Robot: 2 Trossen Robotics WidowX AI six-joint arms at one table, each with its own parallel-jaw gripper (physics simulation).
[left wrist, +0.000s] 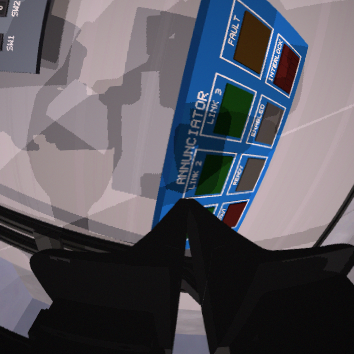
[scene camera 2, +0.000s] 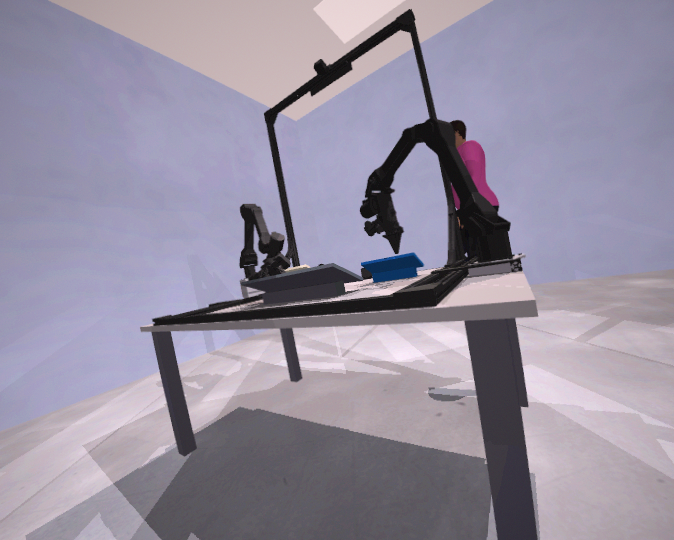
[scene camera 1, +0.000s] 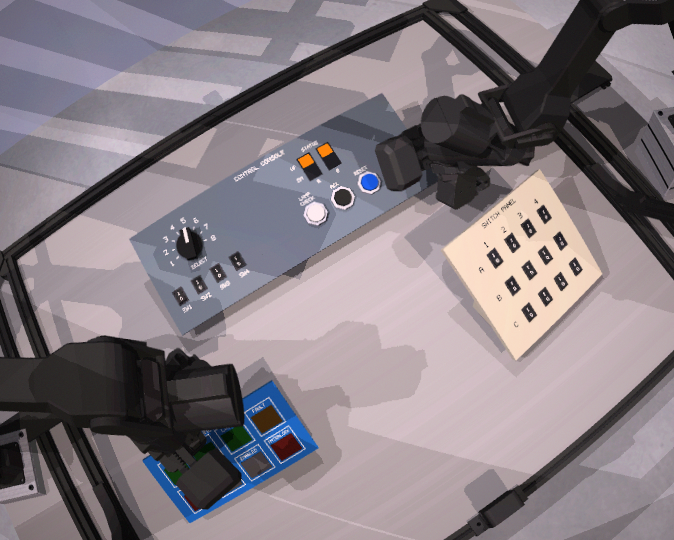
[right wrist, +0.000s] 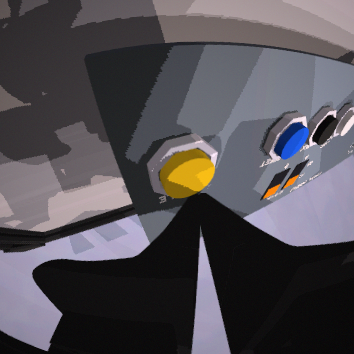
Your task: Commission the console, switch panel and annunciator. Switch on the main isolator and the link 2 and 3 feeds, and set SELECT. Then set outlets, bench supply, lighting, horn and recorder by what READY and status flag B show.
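Pixels of known places: left gripper, between the fingertips: [left wrist: 185, 204] [scene camera 2: 396, 253] [scene camera 1: 185, 446]; right gripper, between the fingertips: [right wrist: 197, 199]; left arm's base, origin of its link: [scene camera 2: 496, 259] [scene camera 1: 5, 466].
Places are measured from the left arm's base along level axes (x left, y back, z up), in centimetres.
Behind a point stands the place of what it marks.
Observation:
The grey control console [scene camera 1: 264, 225] @[x 20.9, y -48.8, z 3.4 cm] [right wrist: 225, 100] @[x 21.4, y -69.0, z 1.6 cm] has its SELECT knob [scene camera 1: 189, 244] @[x 20.3, y -38.8, z 6.3 cm] pointing near 5. Status flag A [scene camera 1: 306, 162] @[x 27.1, y -56.7, z 5.3 cm] and status flag B [scene camera 1: 325, 150] @[x 28.0, y -59.7, z 5.4 cm] show orange at the UP end. The positions of the console and panel switches are too small to tell. The beige switch panel [scene camera 1: 520, 341] @[x -5.1, y -74.3, z 1.6 cm] stands at the right. The blue annunciator [scene camera 1: 307, 437] @[x -7.3, y -45.7, z 1.7 cm] [left wrist: 202, 65] @[x -2.3, y -38.8, z 5.2 cm] has a grey READY window [left wrist: 250, 175] @[x -10.1, y -34.4, z 2.0 cm] and dull green link windows. My left gripper [left wrist: 185, 204] @[x -5.2, y -31.6, z 6.0 cm] [scene camera 2: 396, 251] @[x -5.2, y -31.6, z 6.0 cm] is shut and empty above it. My right gripper [right wrist: 197, 199] @[x 26.5, y -68.6, z 4.0 cm] is shut and empty at the lower edge of the yellow button [right wrist: 187, 175] @[x 23.5, y -70.5, z 3.4 cm]; contact cannot be told.
The blue RESET button [scene camera 1: 369, 182] @[x 22.1, y -63.8, z 3.5 cm] [right wrist: 292, 141] @[x 22.1, y -64.4, z 3.4 cm], black ACK button [scene camera 1: 342, 197] @[x 21.1, y -59.7, z 3.5 cm] and white LAMP CHECK button [scene camera 1: 315, 213] @[x 20.1, y -55.6, z 3.5 cm] stand in a row on the console. My right arm covers the console's right end in scene camera 1. Black rails [scene camera 1: 225, 115] @[x 46.9, y -47.6, z -2.1 cm] edge the table. A person [scene camera 2: 474, 168] stands behind my left arm.

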